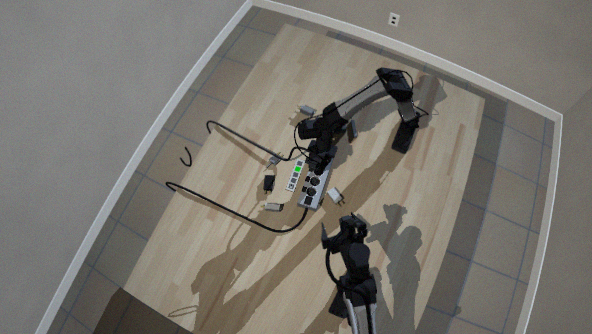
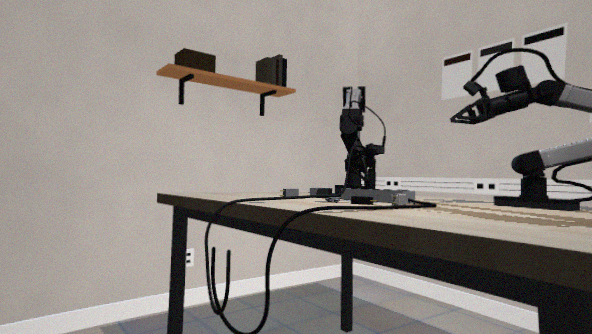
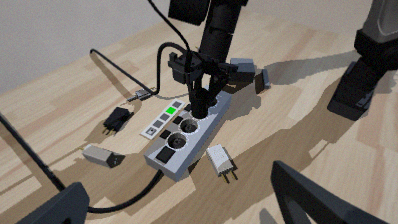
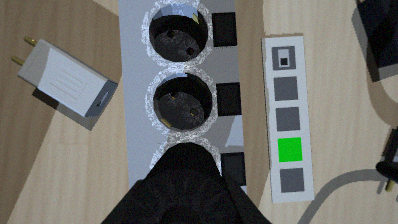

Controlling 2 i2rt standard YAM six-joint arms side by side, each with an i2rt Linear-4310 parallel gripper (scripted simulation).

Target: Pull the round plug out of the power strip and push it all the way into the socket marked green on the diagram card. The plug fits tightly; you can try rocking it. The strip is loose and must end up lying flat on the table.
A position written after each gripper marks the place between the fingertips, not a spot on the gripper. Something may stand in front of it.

In view: the left gripper (image 2: 453,118), the right gripper (image 3: 199,104) and a diagram card (image 4: 287,117).
The left gripper is seen too in image 3 (image 3: 180,179).
